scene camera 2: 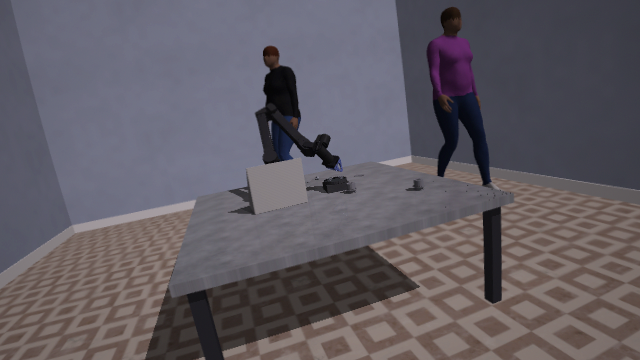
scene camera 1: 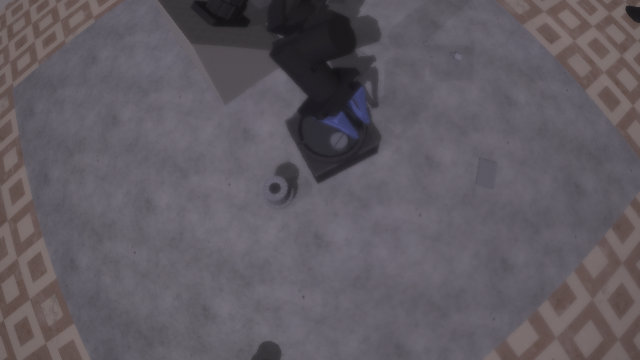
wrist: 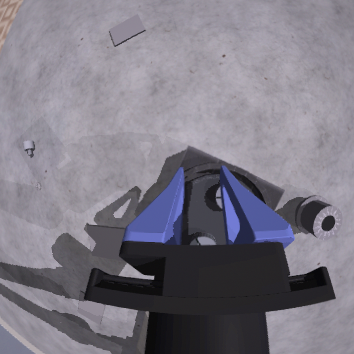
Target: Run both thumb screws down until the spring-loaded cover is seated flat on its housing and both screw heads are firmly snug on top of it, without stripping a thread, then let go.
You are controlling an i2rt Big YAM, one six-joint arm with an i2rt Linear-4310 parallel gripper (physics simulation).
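Where they show: gripper, fingertip midpoint: [scene camera 2: 340,170] [scene camera 1: 361,130] [wrist: 201,171]; arm's base, link origin: [scene camera 2: 274,181] [scene camera 1: 219,17].
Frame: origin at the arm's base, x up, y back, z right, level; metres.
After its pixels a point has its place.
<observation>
The dark square housing [scene camera 1: 328,170] {x -0.080, y -0.388, z 0.060 m} [scene camera 2: 333,185] {x -0.081, y -0.296, z 0.060 m} stands on the grey table [scene camera 1: 196,251] {x -0.118, y -0.318, z 0.339 m} with the round cover [scene camera 1: 314,135] {x -0.065, y -0.328, z 0.036 m} [wrist: 200,211] {x -0.065, y -0.344, z -0.011 m} on top. One thumb screw [scene camera 1: 338,140] {x -0.052, y -0.369, z 0.017 m} [wrist: 215,197] {x -0.052, y -0.365, z 0.001 m} shows its slotted head on the cover, partly behind my right finger in the wrist view. The other thumb screw [wrist: 203,241] {x -0.052, y -0.316, z -0.003 m} sits low between the bases of my blue fingers; the arm hides it in the overhead view. My gripper [scene camera 1: 361,128] {x -0.028, y -0.391, z -0.018 m} [scene camera 2: 337,167] {x -0.028, y -0.391, z -0.018 m} [wrist: 201,171] {x -0.028, y -0.391, z -0.018 m} hangs tilted over the cover, its fingers drawn in narrow with a gap left. I see no contact with the screw.
A grey knurled cylinder [scene camera 1: 279,188] {x -0.098, y -0.344, z 0.140 m} [wrist: 321,221] {x -0.068, y -0.351, z 0.138 m} stands beside the housing. A small white bolt [scene camera 1: 456,56] {x -0.101, y -0.386, z -0.332 m} [wrist: 29,146] {x -0.103, y -0.385, z -0.329 m} and a flat grey plate [scene camera 1: 486,172] {x -0.114, y -0.597, z -0.166 m} [wrist: 127,29] {x -0.115, y -0.596, z -0.163 m} lie farther off. An upright board [scene camera 2: 276,185] {x -0.001, y 0.023, z 0.093 m} stands by the arm's base. Two people [scene camera 2: 279,88] [scene camera 2: 452,66] walk behind the table.
</observation>
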